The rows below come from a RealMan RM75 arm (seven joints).
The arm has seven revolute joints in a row. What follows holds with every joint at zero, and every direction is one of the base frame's.
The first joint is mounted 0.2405 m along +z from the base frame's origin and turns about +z.
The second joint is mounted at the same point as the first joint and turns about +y.
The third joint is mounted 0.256 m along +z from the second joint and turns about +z.
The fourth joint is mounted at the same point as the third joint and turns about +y.
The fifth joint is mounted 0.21 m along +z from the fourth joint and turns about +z.
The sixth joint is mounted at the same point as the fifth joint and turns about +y.
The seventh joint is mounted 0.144 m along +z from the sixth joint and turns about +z.
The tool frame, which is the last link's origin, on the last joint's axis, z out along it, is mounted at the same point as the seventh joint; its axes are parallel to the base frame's.
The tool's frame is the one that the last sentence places.
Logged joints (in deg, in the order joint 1, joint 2, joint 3, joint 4, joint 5, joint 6, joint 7), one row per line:
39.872 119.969 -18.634 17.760 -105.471 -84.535 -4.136
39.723 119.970 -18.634 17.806 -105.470 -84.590 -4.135
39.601 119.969 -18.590 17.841 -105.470 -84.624 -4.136
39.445 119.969 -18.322 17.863 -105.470 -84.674 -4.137
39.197 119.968 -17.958 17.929 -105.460 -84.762 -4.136
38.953 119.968 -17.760 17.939 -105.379 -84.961 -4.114
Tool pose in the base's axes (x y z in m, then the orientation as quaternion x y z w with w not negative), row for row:
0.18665 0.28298 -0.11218 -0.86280 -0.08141 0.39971 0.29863
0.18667 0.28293 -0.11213 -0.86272 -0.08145 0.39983 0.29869
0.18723 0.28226 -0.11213 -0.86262 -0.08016 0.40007 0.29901
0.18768 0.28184 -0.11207 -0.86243 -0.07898 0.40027 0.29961
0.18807 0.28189 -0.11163 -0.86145 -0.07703 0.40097 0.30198
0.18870 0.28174 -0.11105 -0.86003 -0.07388 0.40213 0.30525
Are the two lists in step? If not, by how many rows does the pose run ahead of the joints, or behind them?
The pose runs 1 row behind the joints: the pose in row i belongs to the joints in row i - 1.
